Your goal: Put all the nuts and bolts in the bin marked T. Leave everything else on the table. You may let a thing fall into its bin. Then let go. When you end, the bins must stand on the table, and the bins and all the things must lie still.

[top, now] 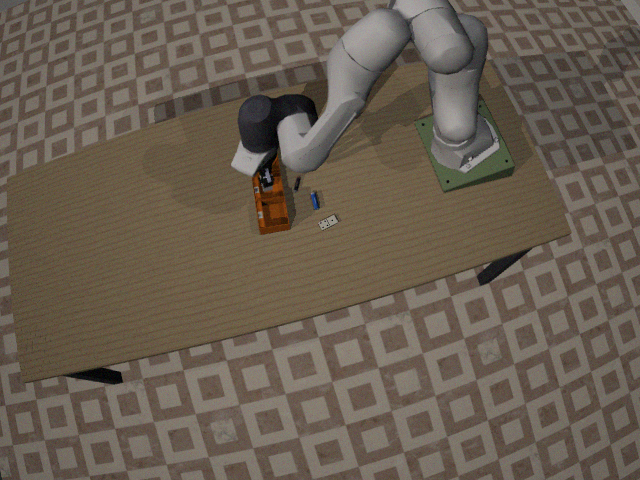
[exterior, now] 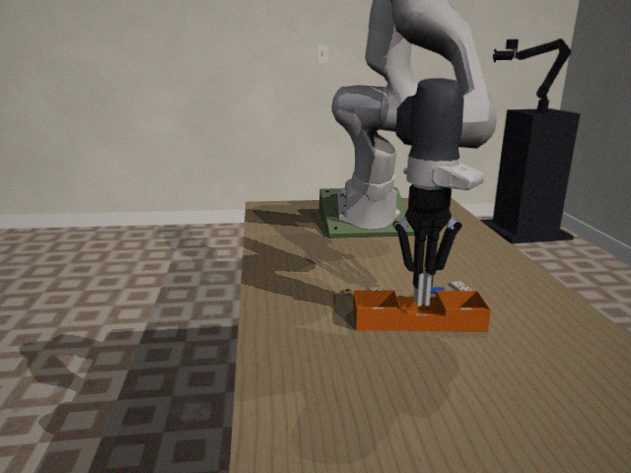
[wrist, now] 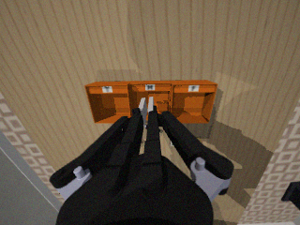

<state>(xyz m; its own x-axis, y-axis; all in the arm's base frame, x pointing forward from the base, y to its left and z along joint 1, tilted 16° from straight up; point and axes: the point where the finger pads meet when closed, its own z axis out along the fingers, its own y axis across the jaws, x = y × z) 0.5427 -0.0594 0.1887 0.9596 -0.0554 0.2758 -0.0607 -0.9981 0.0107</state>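
Now: the orange bin 50 mm below my hand. From my hand the other things lie so: brass nut (150 mm behind, 110 mm to the right, 70 mm below); then blue cylinder (120 mm behind, 70 mm to the left, 70 mm below); then dark rod-like piece (90 mm behind, 70 mm below, 10 mm to the left).
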